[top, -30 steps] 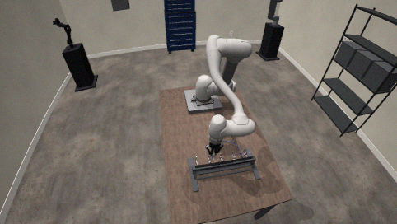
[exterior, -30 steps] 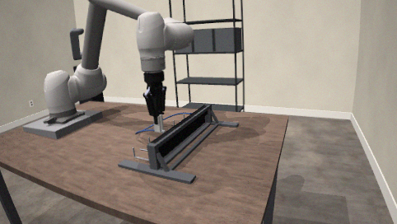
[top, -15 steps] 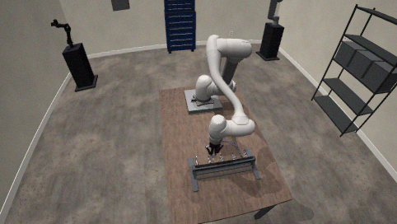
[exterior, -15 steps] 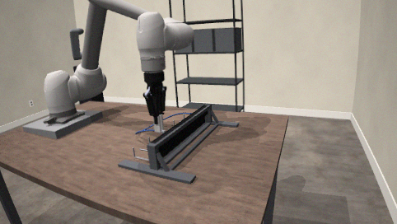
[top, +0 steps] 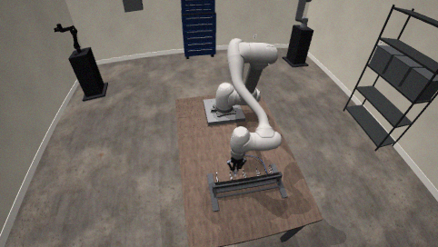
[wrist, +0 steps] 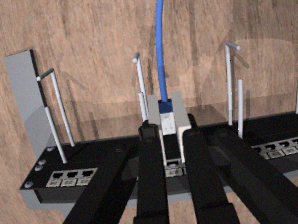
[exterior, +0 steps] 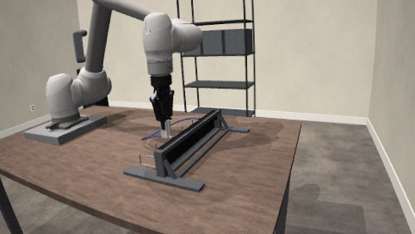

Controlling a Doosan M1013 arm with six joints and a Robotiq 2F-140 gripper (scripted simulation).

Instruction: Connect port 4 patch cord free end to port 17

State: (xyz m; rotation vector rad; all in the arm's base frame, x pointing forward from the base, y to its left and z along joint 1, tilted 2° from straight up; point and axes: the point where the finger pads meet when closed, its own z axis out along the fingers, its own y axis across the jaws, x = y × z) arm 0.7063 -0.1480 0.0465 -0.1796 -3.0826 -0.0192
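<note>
My hand is 1 cm short of the plug and 3 cm above it.
</note>
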